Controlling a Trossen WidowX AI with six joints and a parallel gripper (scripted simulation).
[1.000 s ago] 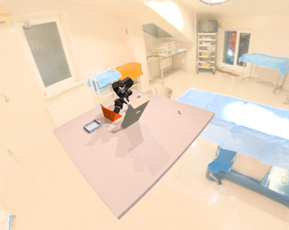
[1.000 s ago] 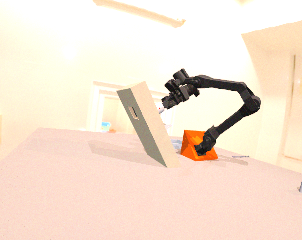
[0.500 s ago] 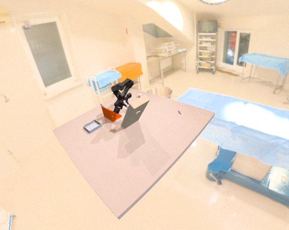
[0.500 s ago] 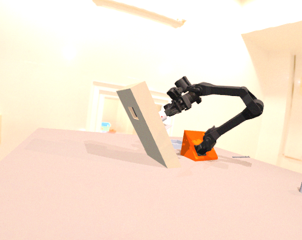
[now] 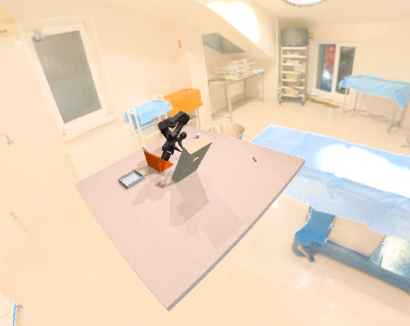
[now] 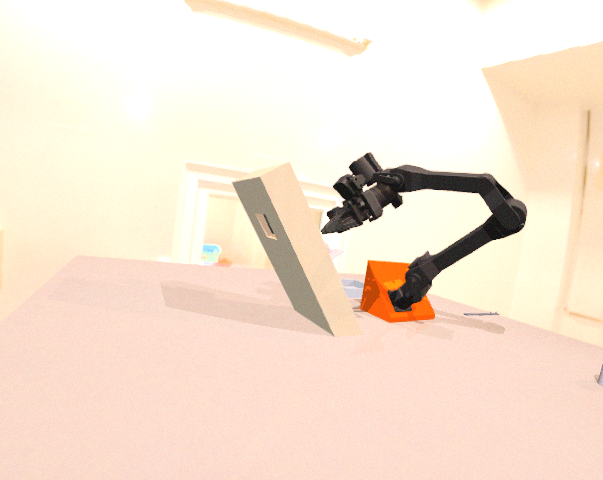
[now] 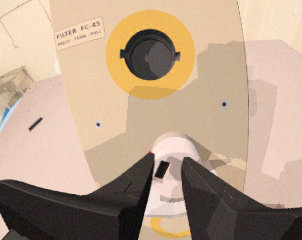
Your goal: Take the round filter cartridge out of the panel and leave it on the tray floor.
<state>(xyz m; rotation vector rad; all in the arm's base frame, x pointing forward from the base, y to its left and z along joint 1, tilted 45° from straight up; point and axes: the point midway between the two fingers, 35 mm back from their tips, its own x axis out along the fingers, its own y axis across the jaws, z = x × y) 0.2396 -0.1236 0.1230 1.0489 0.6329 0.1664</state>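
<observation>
The white filter cartridge lies 30 mm below my gripper tip, 10 mm to the right of it and 10 mm ahead of it. Round my gripper tip: service panel (50 mm below, 50 mm ahead); then blue-grey tray (310 mm behind, 280 mm to the right, 190 mm below); then dark item (440 mm to the left, 260 mm ahead, 200 mm below).
</observation>
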